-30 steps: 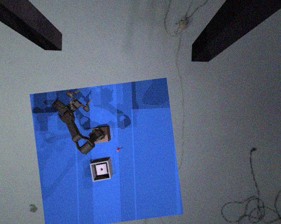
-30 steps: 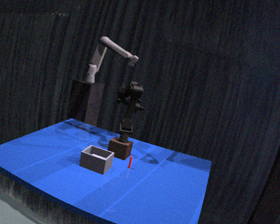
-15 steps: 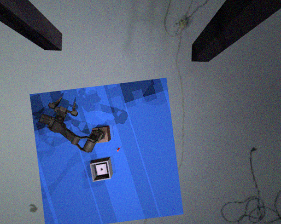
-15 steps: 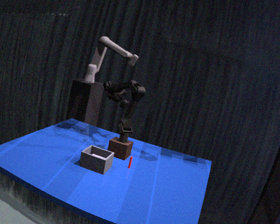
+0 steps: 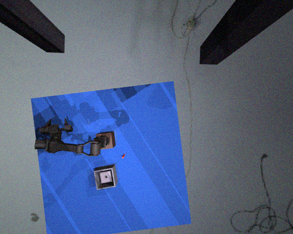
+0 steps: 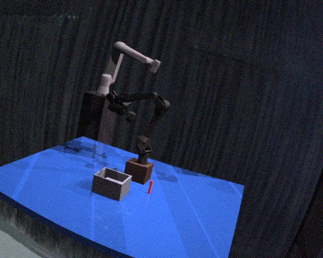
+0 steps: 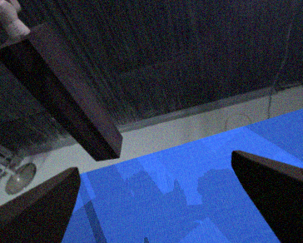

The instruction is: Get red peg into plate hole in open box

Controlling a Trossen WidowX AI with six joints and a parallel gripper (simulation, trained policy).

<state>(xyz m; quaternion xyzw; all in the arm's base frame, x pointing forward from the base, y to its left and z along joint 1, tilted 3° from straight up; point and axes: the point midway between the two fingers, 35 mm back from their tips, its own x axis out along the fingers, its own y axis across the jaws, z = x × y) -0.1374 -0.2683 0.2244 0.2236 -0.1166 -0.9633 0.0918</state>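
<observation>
My gripper tip is now 43 cm to the right of the red peg, 32 cm short of it and 26 cm above it. Also, from my gripper tip: grey box (50 cm ahead, 28 cm to the left, 27 cm below).
</observation>
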